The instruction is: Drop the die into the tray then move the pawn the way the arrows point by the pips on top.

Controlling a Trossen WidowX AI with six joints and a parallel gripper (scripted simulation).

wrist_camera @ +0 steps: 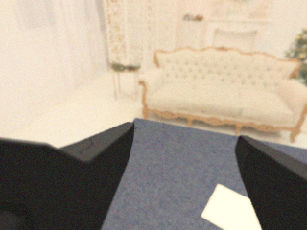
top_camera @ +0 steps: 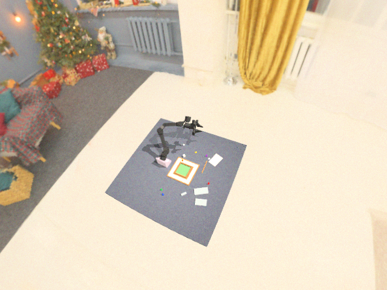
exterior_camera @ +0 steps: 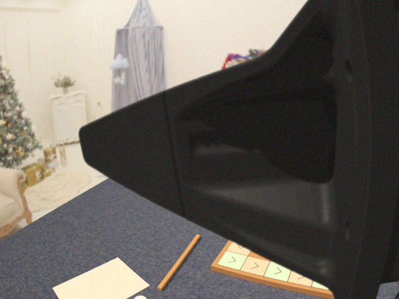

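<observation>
My gripper tip is now 18 cm past the white die, 20 cm to the left of it and 33 cm above it. Also, from my gripper tip: yellow piece (6 cm behind, 11 cm to the right, 34 cm below); cream card (20 cm ahead, 14 cm to the right, 34 cm below); wooden stick (10 cm ahead, 27 cm to the right, 34 cm below).
</observation>
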